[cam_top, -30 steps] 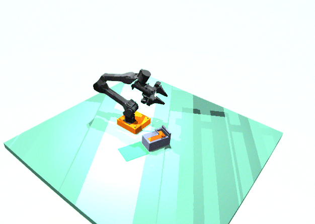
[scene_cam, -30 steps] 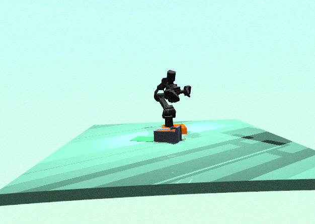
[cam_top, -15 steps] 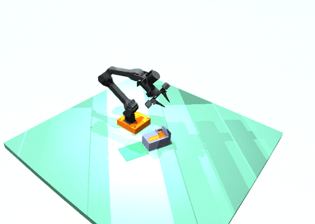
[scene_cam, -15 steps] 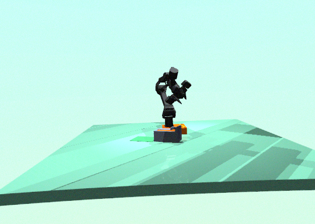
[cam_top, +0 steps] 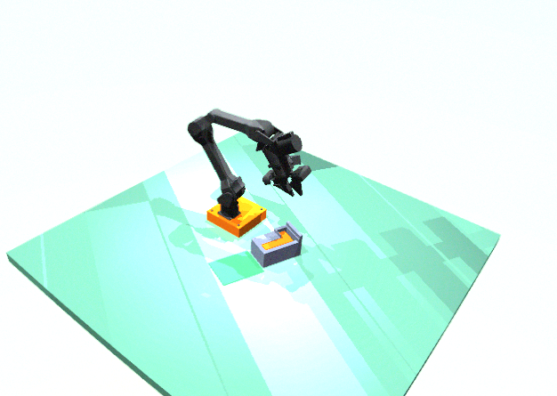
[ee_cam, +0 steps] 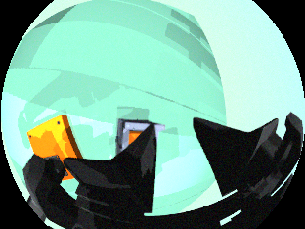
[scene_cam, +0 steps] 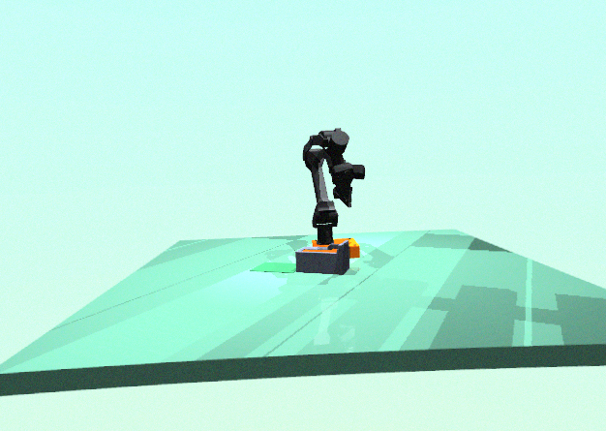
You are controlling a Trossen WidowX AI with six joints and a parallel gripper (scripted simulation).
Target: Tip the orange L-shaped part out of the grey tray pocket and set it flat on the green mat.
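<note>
The orange L-shaped part lies 16 cm below my gripper tip and 8 cm to the right of it. Also, from my gripper tip: green mat: 24 cm to the right, 22 cm below, 6 cm behind.
</note>
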